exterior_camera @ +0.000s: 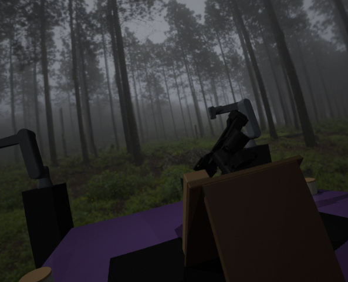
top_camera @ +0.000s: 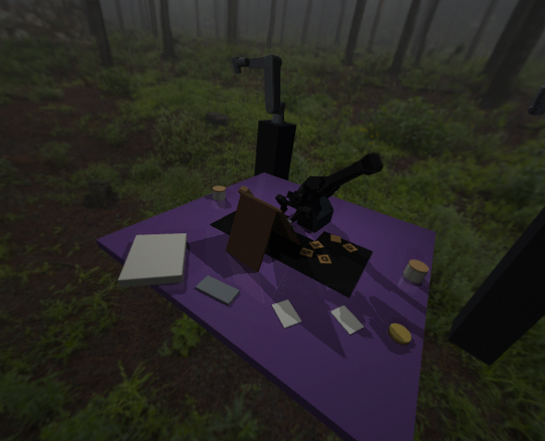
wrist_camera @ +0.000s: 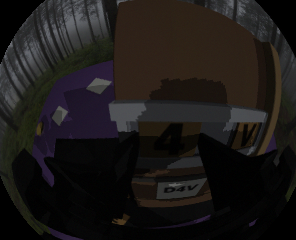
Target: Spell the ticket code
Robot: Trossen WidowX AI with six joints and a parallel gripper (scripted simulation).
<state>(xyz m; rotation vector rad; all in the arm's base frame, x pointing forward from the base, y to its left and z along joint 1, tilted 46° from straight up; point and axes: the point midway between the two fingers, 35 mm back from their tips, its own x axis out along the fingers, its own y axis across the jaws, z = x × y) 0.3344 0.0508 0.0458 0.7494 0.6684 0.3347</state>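
My gripper tip is 11 cm to the left of the tan letter tile marked v. The rest, counted from my gripper tip: white ticket 6 cm behind, 4 cm to the right, 9 cm below; black mat 16 cm behind, 4 cm to the right, 17 cm below; grey card 36 cm ahead, 1 cm to the left, 17 cm below.
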